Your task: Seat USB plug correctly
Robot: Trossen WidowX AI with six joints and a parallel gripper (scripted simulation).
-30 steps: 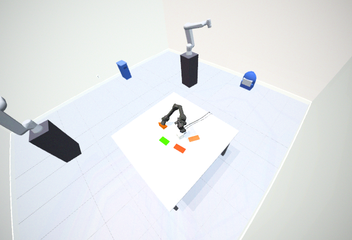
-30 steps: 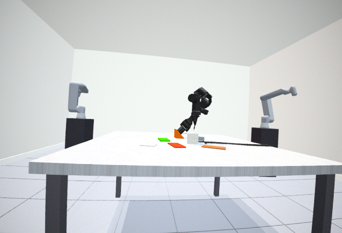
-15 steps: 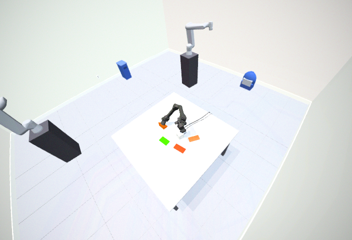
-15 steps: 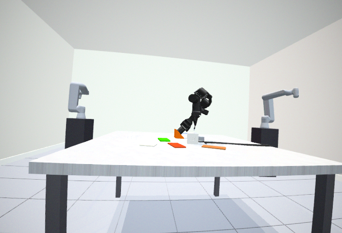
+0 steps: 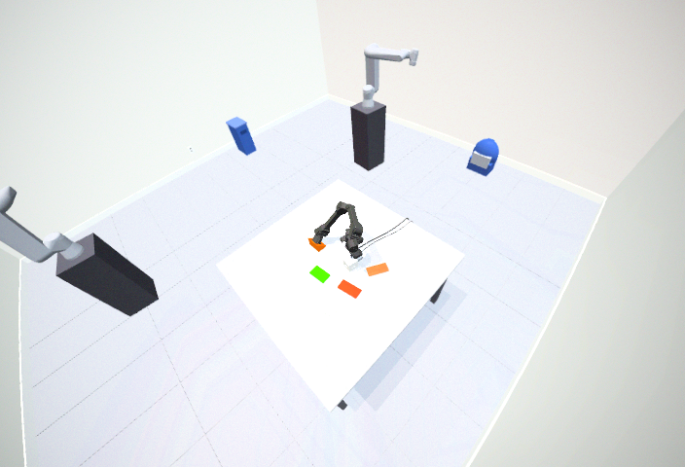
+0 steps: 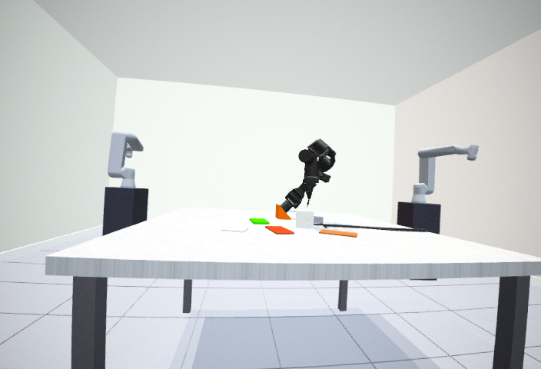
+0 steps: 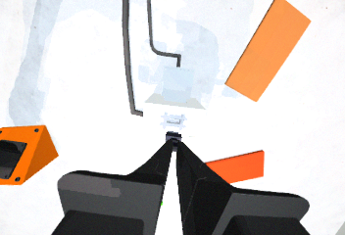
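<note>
Now: gripper tip 2 cm above the USB plug. The rest, counted from my gripper tip: green tile (23 cm to the right, 12 cm below, 9 cm behind); then red-orange tile (14 cm to the right, 13 cm below, 13 cm ahead); then light orange tile (15 cm ahead, 13 cm below, 10 cm to the left).
</note>
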